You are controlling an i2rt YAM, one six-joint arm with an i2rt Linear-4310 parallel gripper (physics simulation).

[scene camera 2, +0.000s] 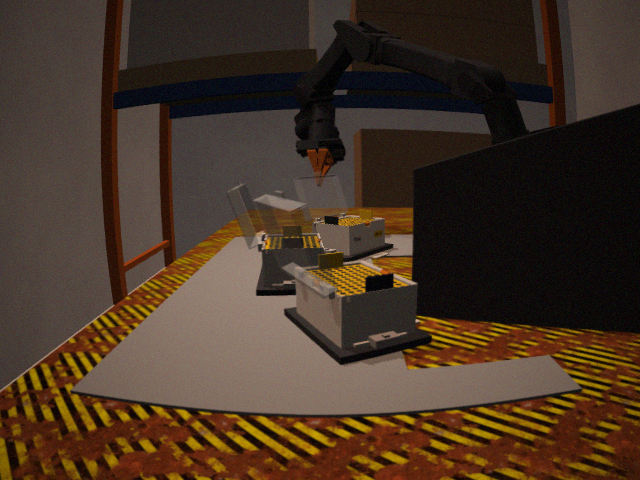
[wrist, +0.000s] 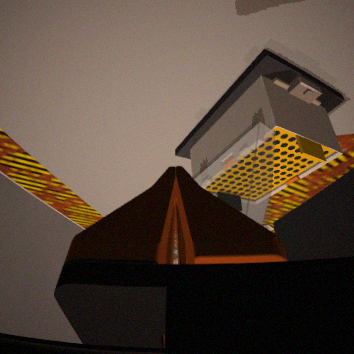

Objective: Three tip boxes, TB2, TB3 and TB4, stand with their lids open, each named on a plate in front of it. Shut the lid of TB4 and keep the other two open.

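Frame: origin at the arm's base, x ahead, y left, z up, level; millimetres.
Seen in the pictures: gripper, fingertip midpoint: (scene camera 2: 318,185) (wrist: 175,177).
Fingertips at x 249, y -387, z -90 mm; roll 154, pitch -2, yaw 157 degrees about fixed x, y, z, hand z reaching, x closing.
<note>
Pixels of each thing's top centre, then the offset from my fingertips to it. "*": a spot on its surface instead. Level surfaces: height alone.
- clear raised lid, surface spot: (scene camera 2: 330,200) * 60 mm left, 13 mm back, 27 mm down
- far box, middle of its top: (wrist: 273,181) (scene camera 2: 354,218) 141 mm left, 43 mm back, 53 mm down
- grey mat, its level: 119 mm down
- striped table top, its level: 122 mm down
My gripper (scene camera 2: 319,181) (wrist: 175,177) has its orange fingers shut and empty. In the scene view its tips overlap the upper part of the clear raised lid (scene camera 2: 330,200) at the far box (scene camera 2: 336,235); contact cannot be told. The small marking on that far white box looks like TB4, but is blurred. A middle box (scene camera 2: 281,264) and a near box (scene camera 2: 377,316) show open yellow tip racks. Clear lid panels (scene camera 2: 281,202) (scene camera 2: 241,206) stand raised around the middle box; which box each belongs to is unclear. In the wrist view, an open box (wrist: 230,132) lies right of the fingertips, its name not visible.
A large dark block (scene camera 2: 522,232) stands at the right. A brown carton (scene camera 2: 418,165) is behind the far box. An orange rack post (scene camera 2: 112,155) rises at the left. The boxes stand on a grey mat (scene camera 2: 206,351) over a striped table top (scene camera 2: 310,449).
</note>
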